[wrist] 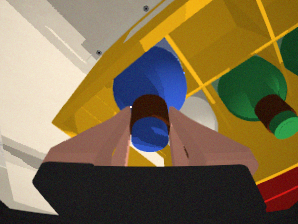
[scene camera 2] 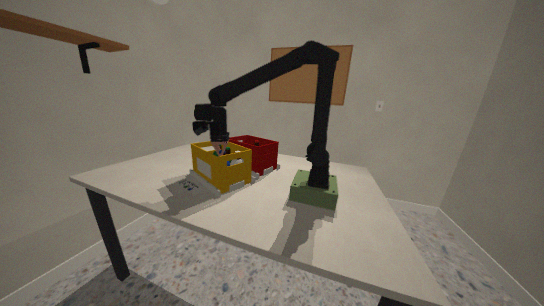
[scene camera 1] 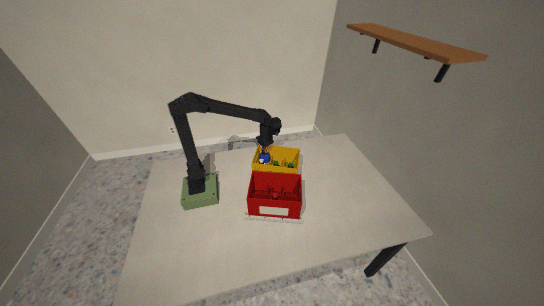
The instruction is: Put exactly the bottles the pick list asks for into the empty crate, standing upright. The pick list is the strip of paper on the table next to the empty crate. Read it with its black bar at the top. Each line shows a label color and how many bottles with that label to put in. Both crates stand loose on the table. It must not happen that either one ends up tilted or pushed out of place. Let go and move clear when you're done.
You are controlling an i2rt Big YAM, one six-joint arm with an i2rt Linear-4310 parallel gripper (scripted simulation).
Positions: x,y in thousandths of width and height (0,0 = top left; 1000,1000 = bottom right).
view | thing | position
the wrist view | my gripper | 502,507
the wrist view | yellow crate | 706,208
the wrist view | blue-label bottle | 522,364
